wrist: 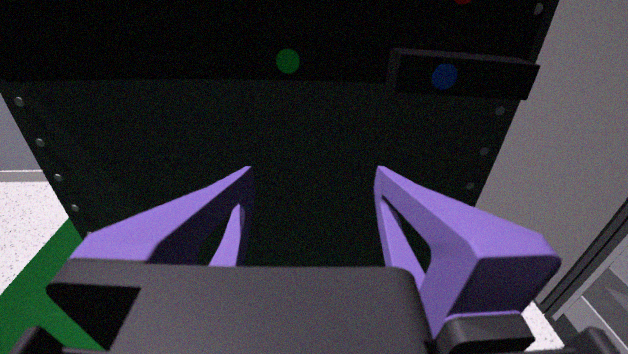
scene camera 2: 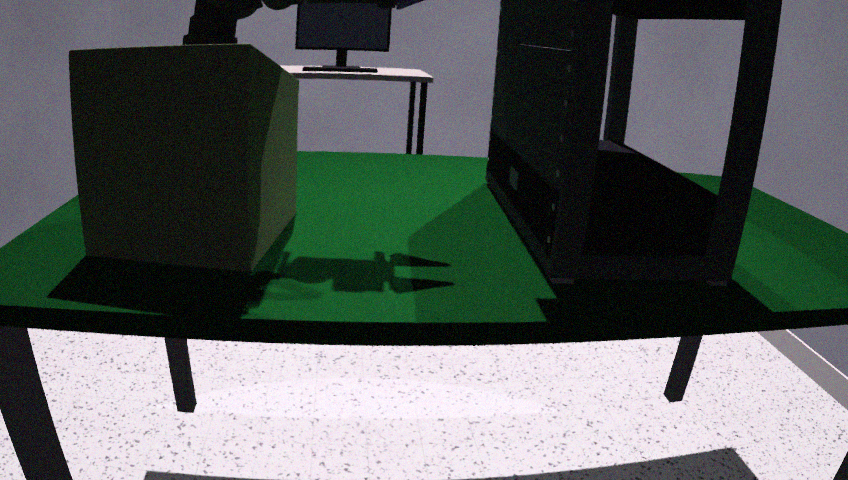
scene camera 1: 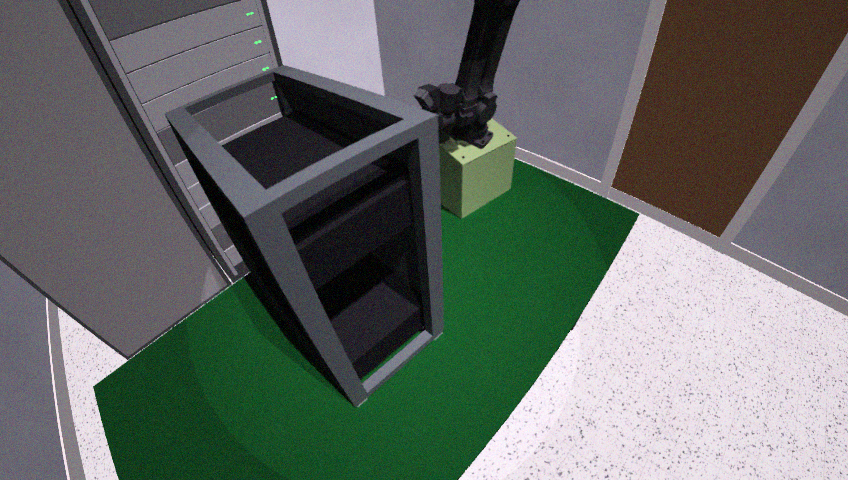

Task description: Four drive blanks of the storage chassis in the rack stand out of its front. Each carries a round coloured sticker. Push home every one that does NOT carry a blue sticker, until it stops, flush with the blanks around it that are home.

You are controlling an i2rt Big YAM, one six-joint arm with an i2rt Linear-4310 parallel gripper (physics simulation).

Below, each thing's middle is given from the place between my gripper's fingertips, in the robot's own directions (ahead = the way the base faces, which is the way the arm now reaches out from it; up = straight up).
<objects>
Right now my hand is 270 mm short of the rack (scene camera 1: 335,208) and 80 mm above it.
</objects>
